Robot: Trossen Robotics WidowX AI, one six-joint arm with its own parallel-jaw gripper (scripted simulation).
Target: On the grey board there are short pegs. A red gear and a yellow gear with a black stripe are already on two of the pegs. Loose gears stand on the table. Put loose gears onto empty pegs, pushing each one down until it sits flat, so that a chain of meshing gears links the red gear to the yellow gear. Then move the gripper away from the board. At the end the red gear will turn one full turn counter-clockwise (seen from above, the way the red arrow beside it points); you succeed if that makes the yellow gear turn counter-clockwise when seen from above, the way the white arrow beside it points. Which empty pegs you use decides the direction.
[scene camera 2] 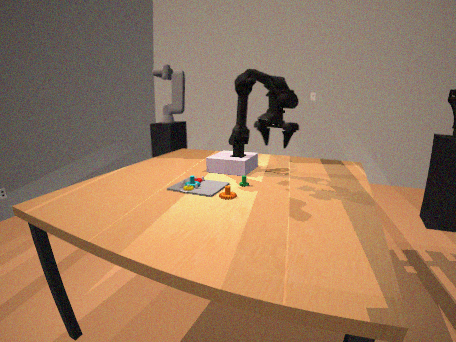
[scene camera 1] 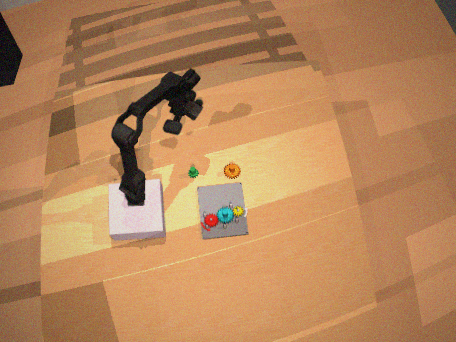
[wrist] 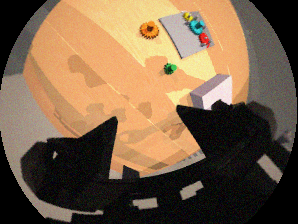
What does my gripper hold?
Nothing.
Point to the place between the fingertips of my gripper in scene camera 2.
275, 146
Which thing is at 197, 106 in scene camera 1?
My gripper.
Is my gripper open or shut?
Open.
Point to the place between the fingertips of my gripper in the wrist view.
At 147, 113
